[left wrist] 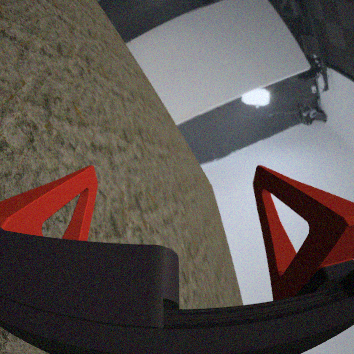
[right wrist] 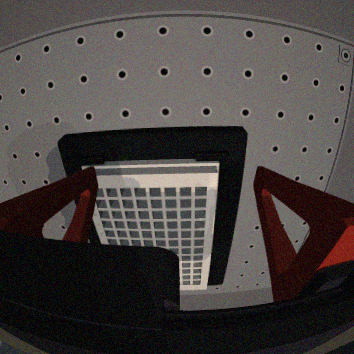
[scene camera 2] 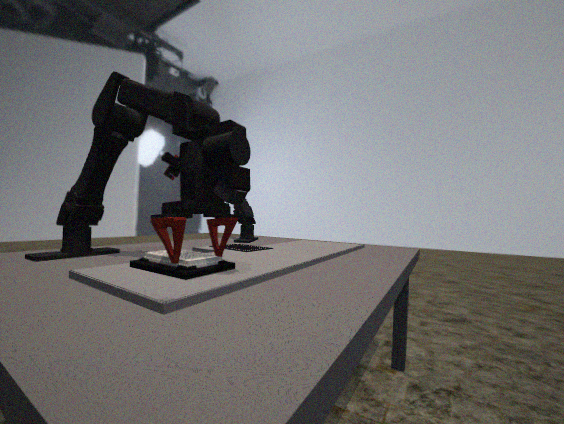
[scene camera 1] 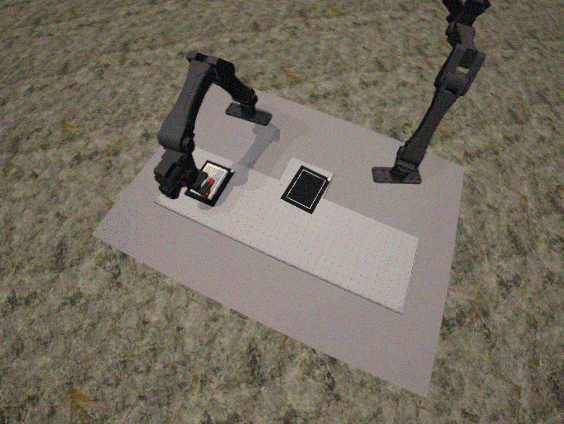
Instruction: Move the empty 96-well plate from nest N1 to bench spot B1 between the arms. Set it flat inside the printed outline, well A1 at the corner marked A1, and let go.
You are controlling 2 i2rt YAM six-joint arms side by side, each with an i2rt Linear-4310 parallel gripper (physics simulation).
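Note:
The white 96-well plate lies in the black nest N1. My right gripper is open, pointing down low over the nest. In the right wrist view one fingertip overlaps the plate's left edge; the other stands apart, beyond the nest's right edge. Part of the plate is hidden by the gripper. Bench spot B1 is a dark pad with a white outline; its A1 mark is not readable. My left gripper is open and empty, raised high.
A pale perforated board carries the nest and the pad, on a larger table. The left arm's base stands at the right in scene camera 1, the right arm's base at the upper left.

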